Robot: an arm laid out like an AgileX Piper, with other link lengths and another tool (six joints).
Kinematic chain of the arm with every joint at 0, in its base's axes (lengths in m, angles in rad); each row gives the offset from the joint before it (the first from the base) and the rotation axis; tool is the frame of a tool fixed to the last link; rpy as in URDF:
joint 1: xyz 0 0 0.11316 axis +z
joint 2: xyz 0 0 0 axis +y
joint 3: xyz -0.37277 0 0.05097 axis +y
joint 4: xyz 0.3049 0 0.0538 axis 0.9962 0 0.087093
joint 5: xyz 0 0 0 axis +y
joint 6: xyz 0.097 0 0.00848 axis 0.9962 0 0.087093
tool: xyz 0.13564 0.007 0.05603 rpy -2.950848 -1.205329 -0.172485
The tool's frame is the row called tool.
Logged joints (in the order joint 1, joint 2, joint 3, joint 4, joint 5, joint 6), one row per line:
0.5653, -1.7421, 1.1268, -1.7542, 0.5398, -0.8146
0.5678, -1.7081, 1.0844, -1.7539, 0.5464, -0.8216
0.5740, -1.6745, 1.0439, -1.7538, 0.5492, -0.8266
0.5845, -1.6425, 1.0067, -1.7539, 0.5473, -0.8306
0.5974, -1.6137, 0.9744, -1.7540, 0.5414, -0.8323
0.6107, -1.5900, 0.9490, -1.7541, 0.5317, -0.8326
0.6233, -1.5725, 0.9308, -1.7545, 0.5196, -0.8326
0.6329, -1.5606, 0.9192, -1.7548, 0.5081, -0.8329
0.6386, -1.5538, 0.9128, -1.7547, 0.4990, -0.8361
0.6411, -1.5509, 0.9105, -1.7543, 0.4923, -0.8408
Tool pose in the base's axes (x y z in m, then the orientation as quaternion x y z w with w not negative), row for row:
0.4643, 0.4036, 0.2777, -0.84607, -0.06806, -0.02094, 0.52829
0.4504, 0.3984, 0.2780, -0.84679, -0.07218, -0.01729, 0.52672
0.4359, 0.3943, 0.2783, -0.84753, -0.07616, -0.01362, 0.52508
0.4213, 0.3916, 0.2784, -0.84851, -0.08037, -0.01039, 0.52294
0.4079, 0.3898, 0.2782, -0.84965, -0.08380, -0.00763, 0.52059
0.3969, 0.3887, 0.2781, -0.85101, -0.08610, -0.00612, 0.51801
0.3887, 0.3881, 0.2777, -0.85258, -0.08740, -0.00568, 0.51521
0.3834, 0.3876, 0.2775, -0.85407, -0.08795, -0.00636, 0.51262
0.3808, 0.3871, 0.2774, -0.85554, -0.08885, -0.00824, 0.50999
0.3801, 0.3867, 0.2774, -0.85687, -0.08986, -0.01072, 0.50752
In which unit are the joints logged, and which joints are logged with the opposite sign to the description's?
The joints are logged in radians. Opposite sign: joint 2, joint 3, joint 4.
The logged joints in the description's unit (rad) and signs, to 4 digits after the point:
0.5653, 1.7421, -1.1268, 1.7542, 0.5398, -0.8146
0.5678, 1.7081, -1.0844, 1.7539, 0.5464, -0.8216
0.5740, 1.6745, -1.0439, 1.7538, 0.5492, -0.8266
0.5845, 1.6425, -1.0067, 1.7539, 0.5473, -0.8306
0.5974, 1.6137, -0.9744, 1.7540, 0.5414, -0.8323
0.6107, 1.5900, -0.9490, 1.7541, 0.5317, -0.8326
0.6233, 1.5725, -0.9308, 1.7545, 0.5196, -0.8326
0.6329, 1.5606, -0.9192, 1.7548, 0.5081, -0.8329
0.6386, 1.5538, -0.9128, 1.7547, 0.4990, -0.8361
0.6411, 1.5509, -0.9105, 1.7543, 0.4923, -0.8408

